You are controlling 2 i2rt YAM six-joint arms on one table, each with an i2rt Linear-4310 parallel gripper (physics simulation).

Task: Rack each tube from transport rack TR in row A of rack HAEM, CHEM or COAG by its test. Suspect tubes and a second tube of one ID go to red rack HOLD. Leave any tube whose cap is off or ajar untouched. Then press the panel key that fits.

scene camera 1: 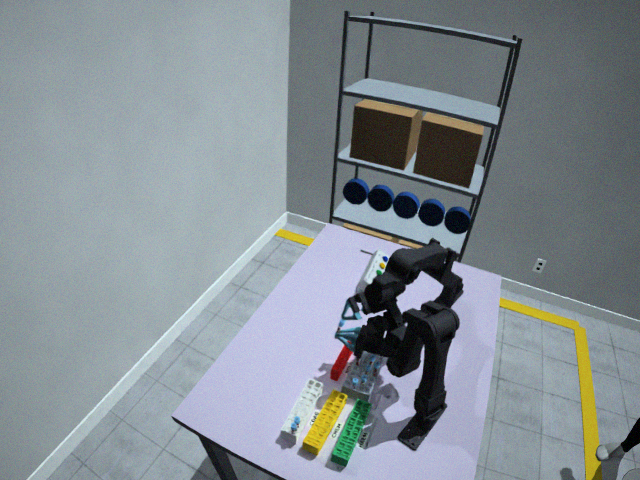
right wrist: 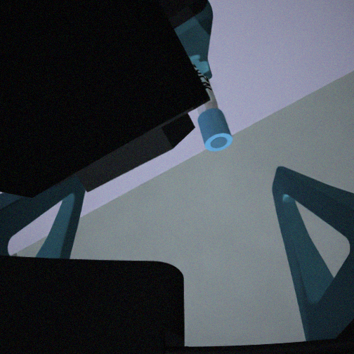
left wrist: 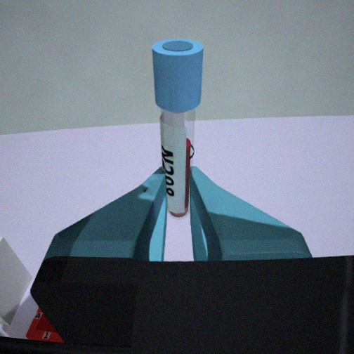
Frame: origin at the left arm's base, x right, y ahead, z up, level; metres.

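Seen in the pictures: left gripper, fingertip midpoint: (scene camera 1: 335, 333); right gripper, fingertip midpoint: (scene camera 1: 352, 314); left arm's base, origin of the base link: (scene camera 1: 423, 422); right arm's base, origin of the base link: (scene camera 1: 446, 300).
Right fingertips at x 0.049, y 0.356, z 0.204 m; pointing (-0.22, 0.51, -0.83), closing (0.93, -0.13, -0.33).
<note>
Pixels of each thing's top centre, then the offset from my right fingertips to it. "*": a spot on its surface instead.
- grey transport rack, surface spot: (scene camera 1: 363, 375) * dz -0.110, dx -0.088, dy -0.131 m
- white rack, middle of its top: (scene camera 1: 302, 405) dz -0.147, dx -0.275, dy -0.057 m
- blue-capped tube, surface spot: (scene camera 1: 294, 423) * dz -0.111, dx -0.347, dy -0.093 m
- yellow rack, middle of its top: (scene camera 1: 326, 417) dz -0.147, dx -0.258, dy -0.133 m
- green rack, middle of its top: (scene camera 1: 353, 427) dz -0.147, dx -0.231, dy -0.212 m
- white key panel, middle of its top: (scene camera 1: 376, 264) dz -0.120, dx +0.381, dy +0.160 m
My left gripper (left wrist: 181, 169) is shut on a light-blue-capped tube (left wrist: 176, 126) with a white label and red content, held in the air above the table. The same tube shows in the right wrist view (right wrist: 212, 123). In the scene view the left gripper (scene camera 1: 343, 331) hovers above the red HOLD rack (scene camera 1: 341, 363) and next to the grey transport rack (scene camera 1: 363, 373), which holds several tubes. My right gripper (right wrist: 181, 169) (scene camera 1: 353, 307) is open and empty, just beside the left one. The white rack (scene camera 1: 302, 406) holds a blue-capped tube (scene camera 1: 294, 423). The yellow rack (scene camera 1: 325, 422) and the green rack (scene camera 1: 351, 431) stand alongside.
A white key panel (scene camera 1: 375, 267) with coloured keys lies at the far side of the table behind the arms. A metal shelf (scene camera 1: 420, 138) with boxes and blue discs stands beyond the table. The arm bases occupy the right front of the table.
</note>
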